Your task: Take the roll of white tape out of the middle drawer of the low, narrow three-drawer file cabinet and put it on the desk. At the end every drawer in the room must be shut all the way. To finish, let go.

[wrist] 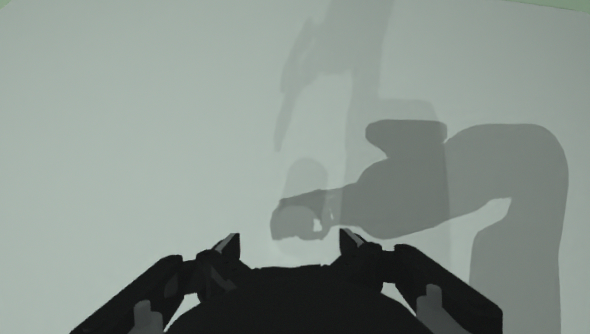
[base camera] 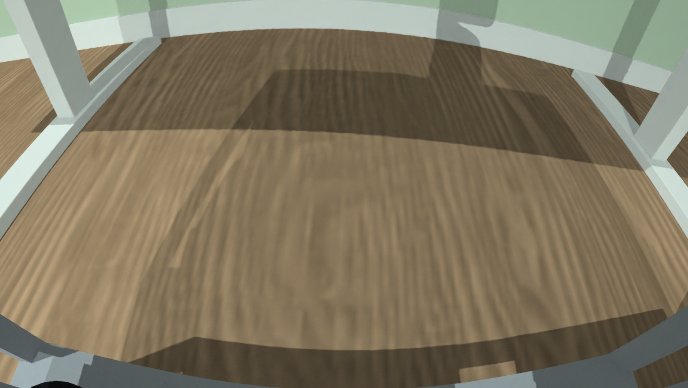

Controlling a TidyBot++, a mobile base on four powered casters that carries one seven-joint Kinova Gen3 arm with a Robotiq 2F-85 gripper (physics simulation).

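Frame: origin at the arm's base, x right, y back, z down, level; millimetres.
Seen in the pictures: gripper, fingertip midpoint: (wrist: 290,242).
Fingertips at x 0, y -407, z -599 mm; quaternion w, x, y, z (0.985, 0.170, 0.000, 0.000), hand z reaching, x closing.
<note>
A point is followed by its place in that frame.
The roll of white tape (wrist: 296,223) @[x 7, y -424, z -577 mm] lies on the white desk top (wrist: 125,125) @[x -232, y -568, z -553 mm] in the wrist view, low and near the centre. It is faint against the white surface and partly crossed by the arm's shadow. My gripper (wrist: 290,242) @[x 0, y -407, z -599 mm] is open, with its two black fingertips apart on the left and right sides of the view. Nothing is held between them, and the roll shows just beyond and between the tips. The file cabinet and its drawers do not show in either view.
In the base camera view, white desk legs (base camera: 50,55) @[x -523, y -597, z 234 mm] (base camera: 669,110) @[x 671, y -561, z 266 mm] with floor rails stand at the left and right. A white baseboard (base camera: 300,15) @[x -94, y -1008, z 357 mm] and green wall (base camera: 565,25) @[x 648, y -993, z 270 mm] are behind, beyond the wood floor (base camera: 325,225) @[x -5, y -376, z 397 mm]. Grey base parts edge the bottom.
</note>
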